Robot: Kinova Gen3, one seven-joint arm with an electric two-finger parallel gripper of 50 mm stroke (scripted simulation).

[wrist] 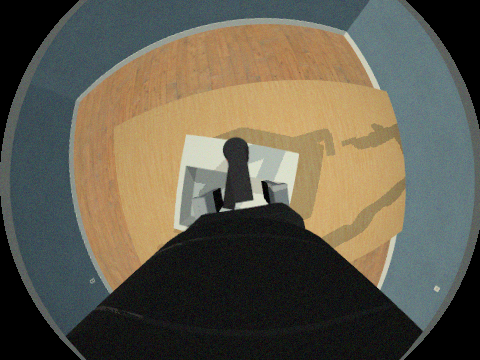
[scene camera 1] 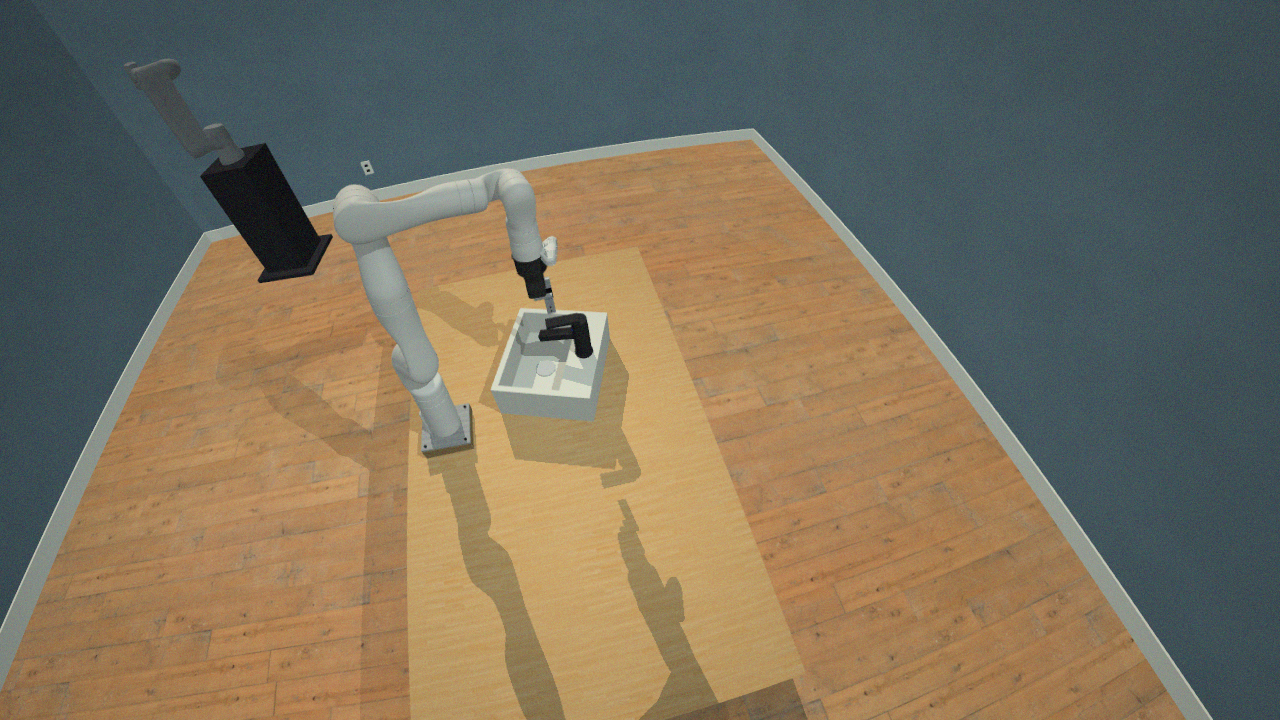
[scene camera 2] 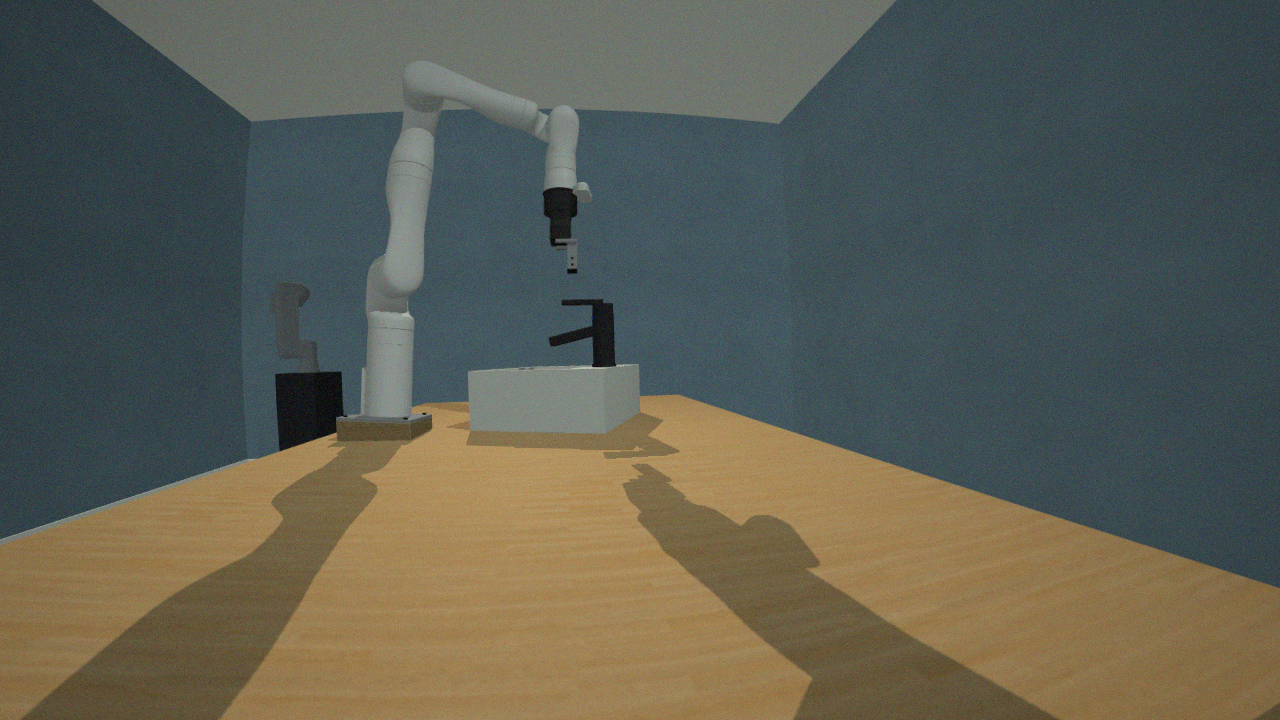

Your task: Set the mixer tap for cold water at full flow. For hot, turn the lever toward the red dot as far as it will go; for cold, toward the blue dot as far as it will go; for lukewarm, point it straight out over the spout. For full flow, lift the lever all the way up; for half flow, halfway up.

Labels:
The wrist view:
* my gripper: 242,193
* black mixer tap: 229,203
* white sink: 206,153

